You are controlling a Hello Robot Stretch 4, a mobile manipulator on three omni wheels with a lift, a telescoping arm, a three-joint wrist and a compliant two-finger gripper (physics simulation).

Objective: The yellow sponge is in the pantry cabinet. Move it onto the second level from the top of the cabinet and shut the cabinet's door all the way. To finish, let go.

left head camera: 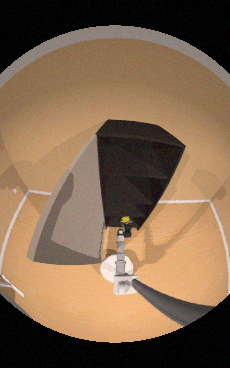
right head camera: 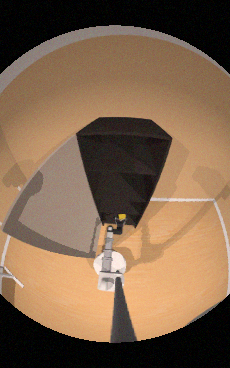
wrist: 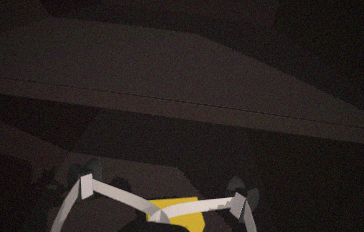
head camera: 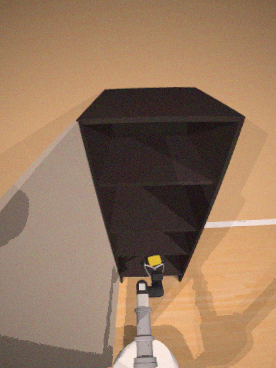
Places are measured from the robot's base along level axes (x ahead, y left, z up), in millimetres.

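Pixels of known places: gripper, fingertip midpoint: (left head camera: 125, 219) (right head camera: 120, 216) (wrist: 164, 182) (head camera: 153, 261).
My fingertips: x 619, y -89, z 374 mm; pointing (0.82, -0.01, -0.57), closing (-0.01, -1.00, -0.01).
Observation:
Behind a point stands the place of what it marks.
The yellow sponge (head camera: 154, 260) @[x 707, y -114, z 185 mm] (left head camera: 125, 219) @[x 700, y -119, z 181 mm] (right head camera: 122, 217) @[x 687, y -128, z 178 mm] (wrist: 187, 214) @[x 715, y -139, z 186 mm] is in the lowest part of the dark pantry cabinet (head camera: 160, 106) @[x 721, y -93, z 1372 mm] (left head camera: 142, 131) @[x 708, y -88, z 1373 mm] (right head camera: 125, 126) @[x 710, y -93, z 1372 mm]. My gripper (head camera: 154, 267) (wrist: 164, 182) @[x 619, y -89, z 374 mm] is open at the low front of the cabinet. Its fingers stand wide apart, and the sponge shows between them, partly hidden by the pale finger strips in the wrist view. Contact with the sponge cannot be told. The second level from the top, above the shelf board (head camera: 145, 231) @[x 622, y -32, z 746 mm], holds no visible object. The grey cabinet door (head camera: 60, 225) @[x 329, y 188, z 1219 mm] (left head camera: 77, 200) @[x 269, y 191, z 1264 mm] (right head camera: 60, 192) @[x 323, y 189, z 1208 mm] stands wide open on the left.
The shelf edge (wrist: 200, 111) @[x 620, y -111, z 463 mm] crosses above the fingers in the wrist view. The cabinet's side walls stand on both sides of the gripper. The arm (head camera: 143, 322) @[x 218, y 1, z 655 mm] reaches in from the base (head camera: 162, 352) @[x 124, y -106, z 187 mm], with the open door close on its left.

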